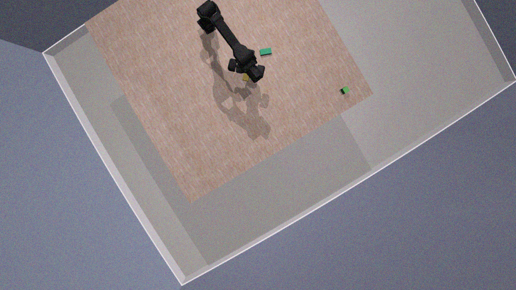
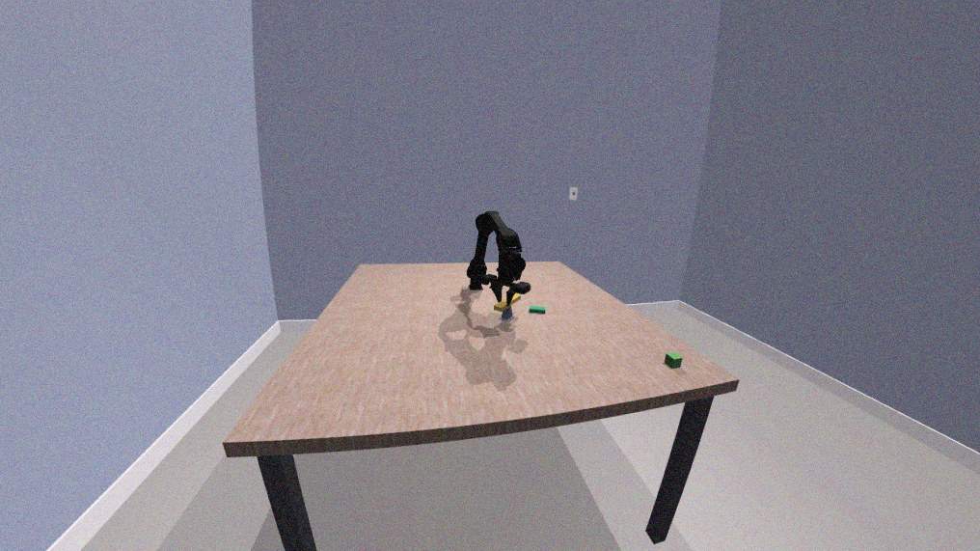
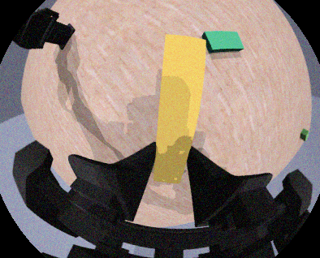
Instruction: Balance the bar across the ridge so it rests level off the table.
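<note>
Right now the yellow bar is 20 mm to the left of my gripper tip and 20 mm behind it. The rest, counted from my gripper tip: teal-green block 160 mm to the left, 60 mm below, 60 mm behind; then green cube 450 mm to the left, 370 mm ahead, 50 mm below.
</note>
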